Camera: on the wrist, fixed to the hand. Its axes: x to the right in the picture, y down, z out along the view.
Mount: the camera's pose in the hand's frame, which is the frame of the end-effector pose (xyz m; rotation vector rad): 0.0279 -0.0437 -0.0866 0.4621 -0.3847 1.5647
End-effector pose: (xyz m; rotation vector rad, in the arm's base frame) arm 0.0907 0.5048 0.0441 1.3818 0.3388 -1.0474
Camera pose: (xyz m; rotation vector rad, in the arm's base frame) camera 0.1041 0.5784 -0.0237 1.2732 -1.1900 0.0008
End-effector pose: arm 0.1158 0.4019 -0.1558 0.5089 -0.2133 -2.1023
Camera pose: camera 0.1069 0.4066 -0.2562 0.0583 -0.9628 -0.5633
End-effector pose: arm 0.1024 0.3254 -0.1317 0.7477 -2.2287 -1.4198
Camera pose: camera 0.1410 0.2322 -0.1350 -1.1186 -2.2776 -0.2272
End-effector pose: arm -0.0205 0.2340 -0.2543 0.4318 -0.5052 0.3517
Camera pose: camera 0.0543 0.2441 -0.3213 0.4762 -1.0910 1.9444
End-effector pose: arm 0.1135 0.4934 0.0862 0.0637 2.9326 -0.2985
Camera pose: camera 0.0673 0.4689 0.1725 1.8696 1.6205 -0.5499
